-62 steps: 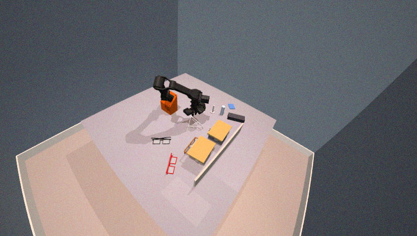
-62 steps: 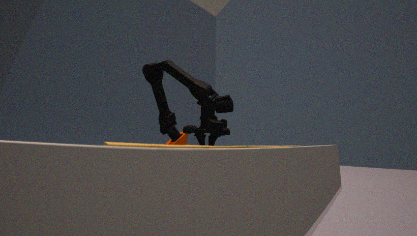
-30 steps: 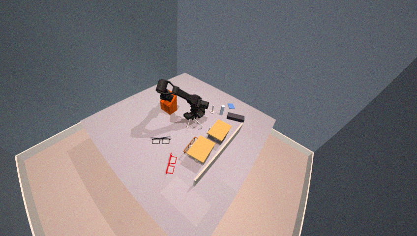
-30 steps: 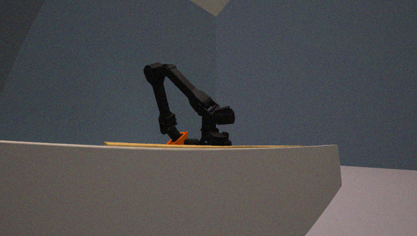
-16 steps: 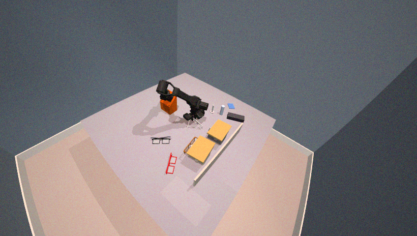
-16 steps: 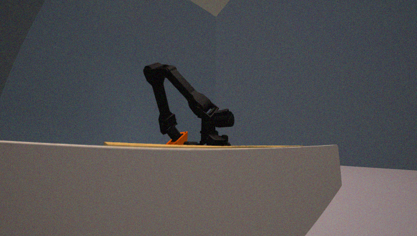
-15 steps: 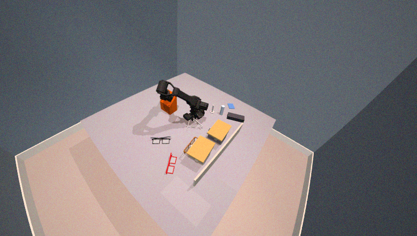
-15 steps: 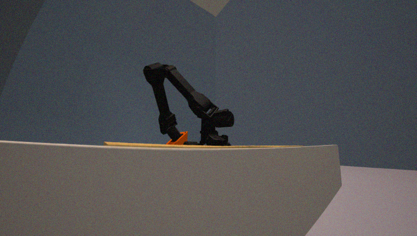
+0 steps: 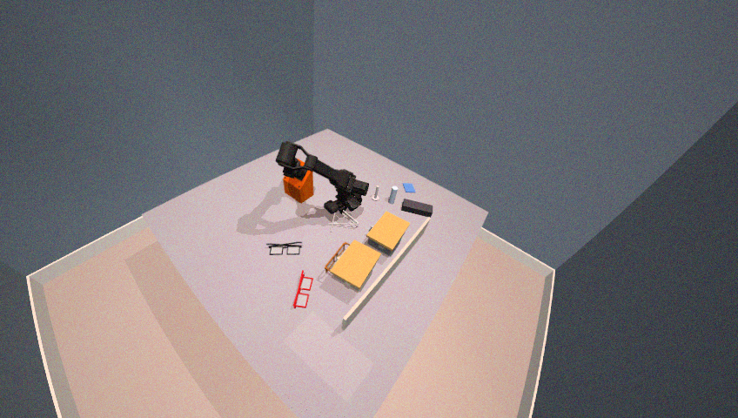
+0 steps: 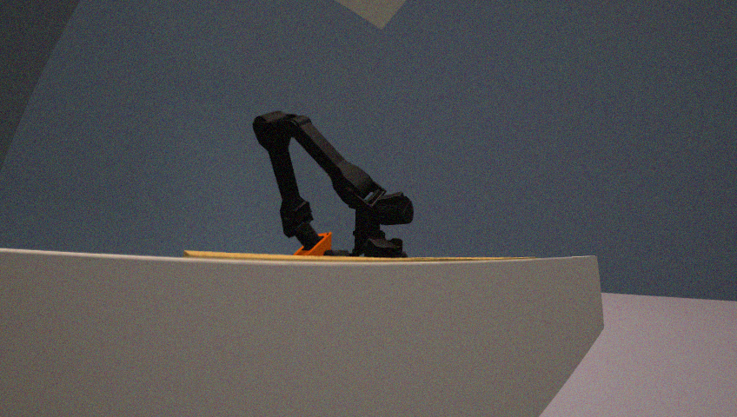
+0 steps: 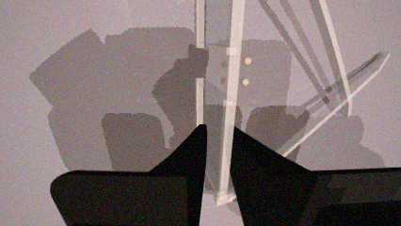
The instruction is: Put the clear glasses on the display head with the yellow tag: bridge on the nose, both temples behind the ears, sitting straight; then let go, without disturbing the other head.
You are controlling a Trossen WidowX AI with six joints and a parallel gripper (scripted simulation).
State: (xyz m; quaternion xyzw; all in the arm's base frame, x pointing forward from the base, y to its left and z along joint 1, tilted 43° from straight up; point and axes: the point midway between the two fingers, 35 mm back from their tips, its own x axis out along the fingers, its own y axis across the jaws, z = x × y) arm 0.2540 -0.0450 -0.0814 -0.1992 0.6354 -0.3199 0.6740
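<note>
My gripper tip is 50 mm short of the small stand, 220 mm to the right of it and 10 mm below it. The rest, counted from my gripper tip: long low wall: 350 mm ahead, 130 mm to the right, 40 mm above; then grey display head: 230 mm ahead, 10 mm to the right, 40 mm above; then black box: 270 mm ahead, 290 mm to the left.
</note>
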